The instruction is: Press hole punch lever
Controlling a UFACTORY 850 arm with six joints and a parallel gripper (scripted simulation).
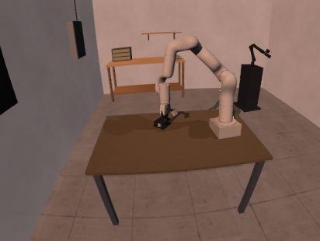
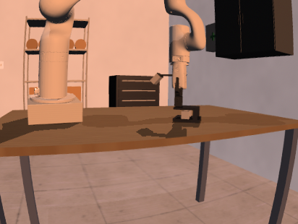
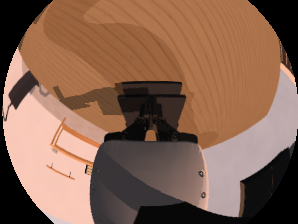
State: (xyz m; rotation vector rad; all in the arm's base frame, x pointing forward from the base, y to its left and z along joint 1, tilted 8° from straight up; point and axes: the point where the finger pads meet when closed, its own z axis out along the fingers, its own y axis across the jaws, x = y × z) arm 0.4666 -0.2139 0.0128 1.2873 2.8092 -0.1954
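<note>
Now: the hole punch 40 mm below my hand, 30 mm to the right of it and 30 mm ahead of it.
</note>
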